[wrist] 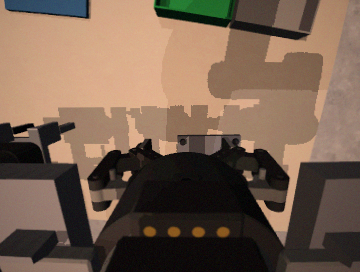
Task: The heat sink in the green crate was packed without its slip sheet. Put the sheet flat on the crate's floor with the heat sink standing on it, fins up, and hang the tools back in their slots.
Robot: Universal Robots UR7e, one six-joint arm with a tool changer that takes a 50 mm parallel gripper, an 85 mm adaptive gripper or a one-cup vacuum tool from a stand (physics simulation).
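Places are measured from the arm's base along level axes (x ahead, y left, z up), in centimetres.
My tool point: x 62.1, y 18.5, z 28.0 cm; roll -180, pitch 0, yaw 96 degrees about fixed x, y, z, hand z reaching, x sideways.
Note:
Behind a point stands the place of what it marks.
My gripper (187, 145), the black adaptive one, is open with its two fingers spread wide and nothing between them. It sits between two grey uprights of the tool stand (27, 200) @[x 58.9, y 13.1, z 26.2 cm], one at each side. The green crate (192, 15) @[x 42.8, y 17.9, z -4.7 cm] shows at the top edge; part of its front wall and interior is in view. The heat sink and the slip sheet do not show in this view. Another tool (20, 150) @[x 61.5, y 3.7, z 16.9 cm], black with grey fingers, is at the left edge.
A grey bin (272, 22) @[x 41.6, y 33.3, z -7.7 cm] stands against the green crate's right side. Part of a blue tray (47, 9) @[x 42.6, y -10.3, z -7.0 cm] shows at the top left. A grey plate with bolts (210, 143) @[x 66.7, y 24.4, z -6.8 cm] lies beyond the gripper. Arm and stand shadows cross the table (115, 60) @[x 51.0, y 2.8, z -8.0 cm]. The table's edge runs down the right.

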